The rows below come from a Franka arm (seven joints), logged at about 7 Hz.
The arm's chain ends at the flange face. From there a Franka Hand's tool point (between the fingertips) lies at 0.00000 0.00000 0.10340 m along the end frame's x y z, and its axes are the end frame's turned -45 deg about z.
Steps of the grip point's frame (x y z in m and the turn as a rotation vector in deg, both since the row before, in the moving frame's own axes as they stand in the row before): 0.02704, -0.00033, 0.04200, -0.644, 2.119, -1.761; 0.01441, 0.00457, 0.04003, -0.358, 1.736, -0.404; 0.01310, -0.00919, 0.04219, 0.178, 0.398, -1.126
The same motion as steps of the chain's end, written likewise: 0.01539, -0.01742, 0.04208, 1.043, 1.954, -1.761; 0.01076, -0.00519, 0.04008, 0.974, 1.481, -0.404; 0.00249, -0.01502, 0.04219, 0.407, 0.156, -1.126
